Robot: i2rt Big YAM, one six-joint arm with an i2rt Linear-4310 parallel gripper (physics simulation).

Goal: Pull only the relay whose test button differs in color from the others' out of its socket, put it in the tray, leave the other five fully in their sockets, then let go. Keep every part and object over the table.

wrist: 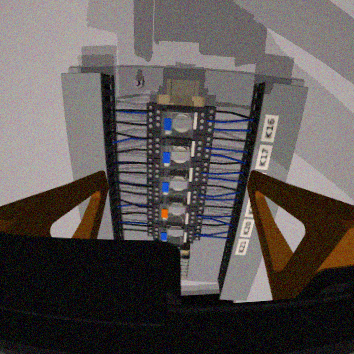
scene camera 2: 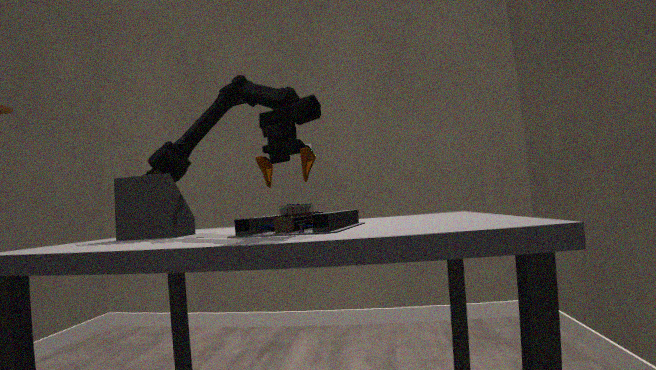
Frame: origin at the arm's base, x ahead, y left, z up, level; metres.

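Seen in the pictures: gripper, fingertip midpoint: (wrist: 177, 178) (scene camera 2: 287, 184); arm's base, origin of the base link: (scene camera 2: 147, 194).
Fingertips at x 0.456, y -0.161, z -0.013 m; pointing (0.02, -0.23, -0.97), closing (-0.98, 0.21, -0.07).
Offsets run from my fingertips to a thing's top centre. "*": to the spot under its first point. Level surfaces: height alone.
A row of clear-cased relays @[dx +0.006, dy +0.001, dz -0.050 m] (scene camera 2: 296, 208) (wrist: 178, 154) stands in black sockets between two grey wire ducts. In the wrist view, one relay @[dx +0.021, dy +0.058, dz -0.050 m] (wrist: 176, 209) has an orange test button @[dx +0.029, dy +0.055, dz -0.050 m] (wrist: 164, 213); the other buttons that show, such as the top one @[dx -0.002, dy -0.028, dz -0.050 m] (wrist: 167, 125), are blue. Five relays show there; the near end of the row is partly hidden by the dark gripper body. My gripper (scene camera 2: 288, 183) (wrist: 177, 178) is open and empty. It hangs above the relay row, its fingers on either side of the row in the wrist view. The tray does not show clearly in either view.
The left duct @[dx +0.121, dy +0.050, dz -0.077 m] (wrist: 85, 115) and the right duct @[* dx -0.104, dy -0.021, dz -0.077 m] (wrist: 285, 107), with labels such as K16 and K17, flank the row. Blue and black wires run from the sockets to the ducts. A beige end block @[* dx -0.010, dy -0.054, dz -0.116 m] (wrist: 182, 91) sits at the row's far end. The table @[dz -0.120 m] (scene camera 2: 450, 225) carries the assembly.
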